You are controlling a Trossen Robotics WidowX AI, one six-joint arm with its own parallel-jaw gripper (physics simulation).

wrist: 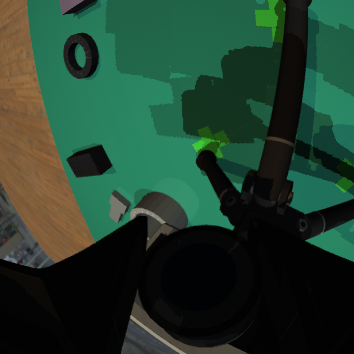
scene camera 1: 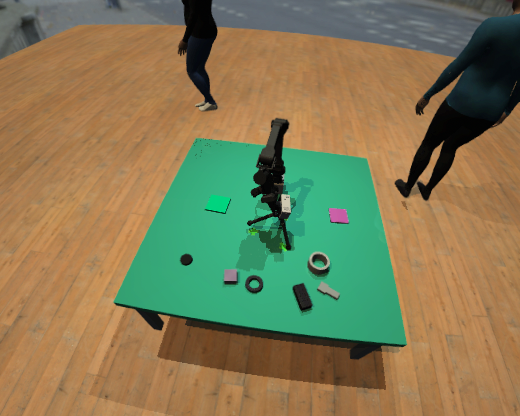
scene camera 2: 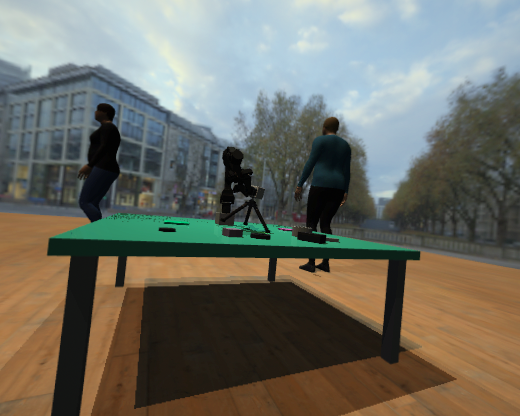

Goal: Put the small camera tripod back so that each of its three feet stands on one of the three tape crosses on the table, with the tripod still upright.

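Frame: origin at the arm's base, x right, y ahead, z up, level; metres.
Where they show: gripper, between the fingertips: (wrist: 199, 226) (scene camera 1: 274, 210) (scene camera 2: 248, 194); arm's base, origin of its link: (scene camera 1: 276, 179) (scene camera 2: 226, 213).
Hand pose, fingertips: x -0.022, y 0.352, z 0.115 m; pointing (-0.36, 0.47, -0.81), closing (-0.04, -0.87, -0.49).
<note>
Things, the pixels of their top centre, and the offset from my fingertips. "spot": a spot on its surface instead.
- green tape cross, centre of its top: (wrist: 209, 143) (scene camera 1: 283, 246) dx -0.074, dy +0.068, dz -0.189 m
- second cross, centre of its top: (wrist: 279, 18) (scene camera 1: 253, 231) dx +0.096, dy +0.002, dz -0.189 m
- third cross, a spot on its surface: (wrist: 344, 184) spot: dx -0.069, dy -0.120, dz -0.189 m
- grey ring, centre of its top: (wrist: 151, 228) (scene camera 1: 319, 260) (scene camera 2: 302, 227) dx -0.253, dy +0.146, dz -0.141 m
- black box, centre of its top: (wrist: 81, 166) (scene camera 2: 311, 233) (scene camera 1: 302, 295) dx -0.186, dy +0.329, dz -0.154 m
- small grey piece, centre of its top: (wrist: 115, 210) (scene camera 1: 329, 290) dx -0.309, dy +0.277, dz -0.174 m
- black ring, centre of its top: (wrist: 75, 56) (scene camera 2: 260, 234) (scene camera 1: 254, 283) dx +0.037, dy +0.303, dz -0.174 m
- mauve block, centre of its top: (scene camera 2: 232, 228) (scene camera 1: 230, 275) dx +0.151, dy +0.290, dz -0.161 m
- black disc, centre of its top: (scene camera 1: 186, 258) dx +0.387, dy +0.241, dz -0.179 m
- green square, a spot on its surface: (scene camera 1: 218, 204) spot: dx +0.328, dy -0.139, dz -0.180 m
- magenta square, a spot on its surface: (scene camera 1: 339, 216) spot: dx -0.372, dy -0.193, dz -0.180 m
The black tripod (scene camera 1: 284, 232) (scene camera 2: 259, 213) (wrist: 290, 100) is upright, legs spread, with a grey-and-black camera (scene camera 1: 285, 206) (scene camera 2: 260, 192) (wrist: 200, 280) on top. My gripper (scene camera 1: 276, 204) (scene camera 2: 252, 191) (wrist: 199, 226) is shut on the camera, one finger on each side of it. In the wrist view, one foot is just beside a green tape cross (scene camera 1: 283, 247) (wrist: 210, 144). Another foot is beside a second cross (scene camera 1: 253, 231) (wrist: 265, 19). A third cross (wrist: 344, 184) shows at the right; the third foot is out of that view. The feet seem slightly above the table.
On the green table (scene camera 1: 165, 280) (scene camera 2: 200, 247) are a grey ring (scene camera 1: 312, 269), a black box (scene camera 1: 302, 297), a small grey piece (scene camera 1: 328, 290), a black ring (scene camera 1: 247, 284), a mauve block (scene camera 1: 230, 276), a black disc (scene camera 1: 186, 259), a green square (scene camera 1: 218, 204) and a magenta square (scene camera 1: 339, 216).
</note>
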